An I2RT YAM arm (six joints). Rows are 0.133 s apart.
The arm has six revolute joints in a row. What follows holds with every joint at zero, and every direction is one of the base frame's.
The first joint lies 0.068 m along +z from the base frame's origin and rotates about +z.
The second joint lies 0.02 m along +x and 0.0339 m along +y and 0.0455 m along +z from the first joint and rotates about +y.
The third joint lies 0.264 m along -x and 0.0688 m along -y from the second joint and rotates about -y.
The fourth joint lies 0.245 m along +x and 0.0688 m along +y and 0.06 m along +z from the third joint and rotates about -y.
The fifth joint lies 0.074 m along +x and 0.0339 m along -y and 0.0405 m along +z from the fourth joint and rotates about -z.
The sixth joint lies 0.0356 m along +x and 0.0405 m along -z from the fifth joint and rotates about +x.
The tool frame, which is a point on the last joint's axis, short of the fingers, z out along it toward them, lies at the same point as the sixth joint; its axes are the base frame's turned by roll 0, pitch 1.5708 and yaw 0 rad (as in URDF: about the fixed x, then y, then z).
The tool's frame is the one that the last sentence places.
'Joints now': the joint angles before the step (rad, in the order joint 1, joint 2, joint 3, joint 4, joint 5, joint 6). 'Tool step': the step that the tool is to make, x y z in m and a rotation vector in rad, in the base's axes. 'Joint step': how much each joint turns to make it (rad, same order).
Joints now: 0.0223 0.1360 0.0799 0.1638 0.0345 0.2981
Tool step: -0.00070 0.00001 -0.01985 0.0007 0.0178 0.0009
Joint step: 0.0000 -0.0541 -0.0690 -0.0029 -0.0008 0.0012
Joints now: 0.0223 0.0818 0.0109 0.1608 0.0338 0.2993
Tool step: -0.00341 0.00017 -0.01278 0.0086 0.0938 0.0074
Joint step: 0.0000 -0.0659 -0.0057 -0.1541 -0.0069 0.0110
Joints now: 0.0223 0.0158 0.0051 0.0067 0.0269 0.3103
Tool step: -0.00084 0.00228 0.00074 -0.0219 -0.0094 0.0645
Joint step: 0.0000 -0.0126 0.0000 -0.0038 -0.0645 -0.0221
